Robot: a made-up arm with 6 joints. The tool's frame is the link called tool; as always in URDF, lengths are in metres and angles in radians. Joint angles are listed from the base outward.
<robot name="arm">
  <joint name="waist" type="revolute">
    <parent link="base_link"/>
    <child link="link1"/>
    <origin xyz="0 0 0.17"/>
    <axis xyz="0 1 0"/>
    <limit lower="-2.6" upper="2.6"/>
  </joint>
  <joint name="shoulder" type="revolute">
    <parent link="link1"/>
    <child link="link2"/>
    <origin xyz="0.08 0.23 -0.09"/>
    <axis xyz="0 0 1"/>
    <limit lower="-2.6" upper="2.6"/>
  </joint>
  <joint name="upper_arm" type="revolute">
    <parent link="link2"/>
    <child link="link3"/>
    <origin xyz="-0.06 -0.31 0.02"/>
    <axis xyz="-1 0 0"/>
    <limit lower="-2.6" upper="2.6"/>
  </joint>
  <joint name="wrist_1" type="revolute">
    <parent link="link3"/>
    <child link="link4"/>
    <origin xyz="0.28 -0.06 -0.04"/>
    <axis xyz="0 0 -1"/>
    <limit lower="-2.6" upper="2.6"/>
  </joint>
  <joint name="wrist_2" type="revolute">
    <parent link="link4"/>
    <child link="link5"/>
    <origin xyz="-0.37 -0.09 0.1"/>
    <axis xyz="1 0 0"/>
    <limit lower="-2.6" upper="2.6"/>
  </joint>
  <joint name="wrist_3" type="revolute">
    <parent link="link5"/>
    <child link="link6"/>
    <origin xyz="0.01 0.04 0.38"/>
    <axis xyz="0 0 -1"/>
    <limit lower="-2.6" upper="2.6"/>
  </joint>
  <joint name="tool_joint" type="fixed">
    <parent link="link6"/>
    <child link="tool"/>
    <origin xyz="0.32 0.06 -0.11"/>
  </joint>
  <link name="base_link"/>
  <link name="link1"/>
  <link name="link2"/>
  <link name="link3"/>
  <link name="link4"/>
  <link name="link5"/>
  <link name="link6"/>
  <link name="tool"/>
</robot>
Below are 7 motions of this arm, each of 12 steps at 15 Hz.
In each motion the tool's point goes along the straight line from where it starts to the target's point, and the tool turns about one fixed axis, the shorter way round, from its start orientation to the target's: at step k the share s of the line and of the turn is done. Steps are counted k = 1, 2, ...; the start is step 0. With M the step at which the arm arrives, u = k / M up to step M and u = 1 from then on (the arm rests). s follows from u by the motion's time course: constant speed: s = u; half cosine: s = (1 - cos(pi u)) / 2; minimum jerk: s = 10 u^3 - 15 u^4 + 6 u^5.
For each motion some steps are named. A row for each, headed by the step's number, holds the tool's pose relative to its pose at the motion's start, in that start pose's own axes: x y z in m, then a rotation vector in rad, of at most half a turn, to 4 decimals.
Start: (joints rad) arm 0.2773 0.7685 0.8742 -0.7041 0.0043 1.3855
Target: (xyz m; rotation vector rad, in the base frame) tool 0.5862 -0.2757 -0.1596 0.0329 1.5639 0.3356
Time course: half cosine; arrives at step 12
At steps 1, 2, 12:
1: -0.0055 0.0013 -0.0125 0.0124 0.0287 0.0120
2: -0.0215 0.0050 -0.0491 0.0489 0.1130 0.0471
12: -0.3209 0.0753 -0.7329 0.7300 1.6864 0.7026

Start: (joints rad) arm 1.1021 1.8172 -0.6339 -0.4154 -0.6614 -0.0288
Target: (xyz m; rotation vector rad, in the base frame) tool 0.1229 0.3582 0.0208 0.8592 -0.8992 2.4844
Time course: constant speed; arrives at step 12
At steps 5, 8, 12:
5: 0.0185 0.0984 -0.0383 -0.2965 0.0788 0.4266
8: 0.0295 0.1574 -0.0612 -0.4745 0.1261 0.6826
12: 0.0443 0.2361 -0.0919 -0.7117 0.1892 1.0239

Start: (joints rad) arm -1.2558 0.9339 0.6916 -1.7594 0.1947 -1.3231
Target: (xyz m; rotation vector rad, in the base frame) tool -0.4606 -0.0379 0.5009 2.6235 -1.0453 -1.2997
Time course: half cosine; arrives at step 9
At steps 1, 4, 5, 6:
1: 0.0078 -0.0026 0.0024 0.0043 0.0172 -0.0158
4: 0.1064 -0.0352 0.0334 0.0591 0.2362 -0.2163
5: 0.1511 -0.0500 0.0475 0.0839 0.3355 -0.3073
6: 0.1931 -0.0639 0.0607 0.1072 0.4287 -0.3927

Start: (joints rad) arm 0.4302 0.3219 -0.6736 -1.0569 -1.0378 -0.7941
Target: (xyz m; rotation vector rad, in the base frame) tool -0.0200 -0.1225 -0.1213 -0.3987 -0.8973 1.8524
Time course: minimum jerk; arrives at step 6
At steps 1, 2, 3, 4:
1: -0.0008 0.0019 -0.0036 -0.0131 -0.0039 0.0061
2: -0.0047 0.0110 -0.0210 -0.0774 -0.0230 0.0363
3: -0.0113 0.0263 -0.0501 -0.1844 -0.0549 0.0864
4: -0.0178 0.0416 -0.0792 -0.2914 -0.0868 0.1366

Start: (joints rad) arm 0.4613 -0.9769 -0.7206 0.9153 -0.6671 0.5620
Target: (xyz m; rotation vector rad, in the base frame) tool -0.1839 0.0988 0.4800 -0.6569 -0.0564 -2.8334
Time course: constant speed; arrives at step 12
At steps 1, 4, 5, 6, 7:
1: -0.0158 -0.0186 -0.0130 0.0521 -0.0219 -0.0529
4: -0.0633 -0.0744 -0.0522 0.2082 -0.0875 -0.2118
5: -0.0791 -0.0931 -0.0652 0.2603 -0.1094 -0.2647
6: -0.0949 -0.1117 -0.0782 0.3123 -0.1313 -0.3176
7: -0.1108 -0.1303 -0.0913 0.3644 -0.1531 -0.3706

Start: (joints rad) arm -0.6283 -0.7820 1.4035 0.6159 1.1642 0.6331
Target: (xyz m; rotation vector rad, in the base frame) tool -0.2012 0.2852 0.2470 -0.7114 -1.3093 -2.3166
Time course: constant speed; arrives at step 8
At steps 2, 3, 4, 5, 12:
2: -0.0596 0.0089 0.0119 -0.1162 -0.2114 -0.0828
3: -0.0894 0.0133 0.0179 -0.1743 -0.3171 -0.1242
4: -0.1193 0.0177 0.0239 -0.2324 -0.4228 -0.1656
5: -0.1491 0.0221 0.0298 -0.2905 -0.5286 -0.2070
12: -0.2385 0.0354 0.0477 -0.4647 -0.8457 -0.3311

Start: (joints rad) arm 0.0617 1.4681 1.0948 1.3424 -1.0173 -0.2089
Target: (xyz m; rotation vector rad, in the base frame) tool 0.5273 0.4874 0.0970 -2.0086 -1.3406 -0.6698
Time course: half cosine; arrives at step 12
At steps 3, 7, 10, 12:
3: 0.0151 0.0038 -0.0301 -0.1326 -0.0600 -0.0374
7: 0.0647 0.0162 -0.1293 -0.5697 -0.2578 -0.1608
10: 0.0959 0.0240 -0.1917 -0.8446 -0.3822 -0.2384
12: 0.1028 0.0257 -0.2054 -0.9052 -0.4097 -0.2555

